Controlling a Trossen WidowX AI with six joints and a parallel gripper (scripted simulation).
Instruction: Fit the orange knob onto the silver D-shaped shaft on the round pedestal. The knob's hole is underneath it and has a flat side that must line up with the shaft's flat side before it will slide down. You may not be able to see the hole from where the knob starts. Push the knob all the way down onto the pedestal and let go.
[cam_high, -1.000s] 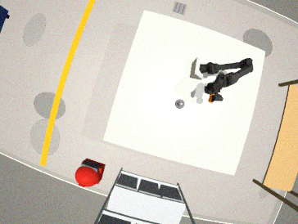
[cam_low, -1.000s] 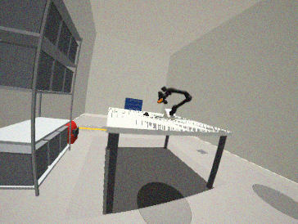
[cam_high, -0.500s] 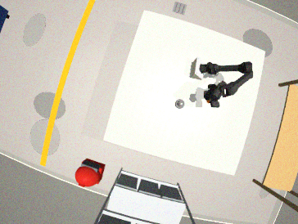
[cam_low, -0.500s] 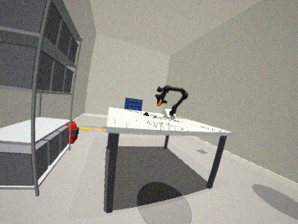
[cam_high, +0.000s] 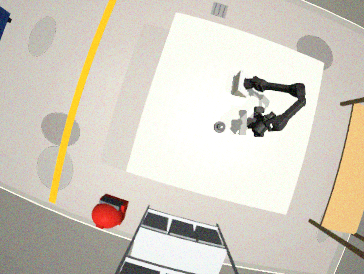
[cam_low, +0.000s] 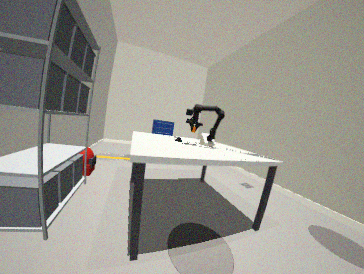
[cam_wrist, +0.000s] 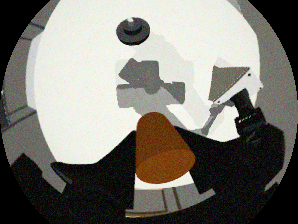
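Now: gripper tip 80 mm short of the dark round pedestal, 180 mm to the left of it and 110 mm above it. The rest, counted from my gripper tip: orange knob: 30 mm above.
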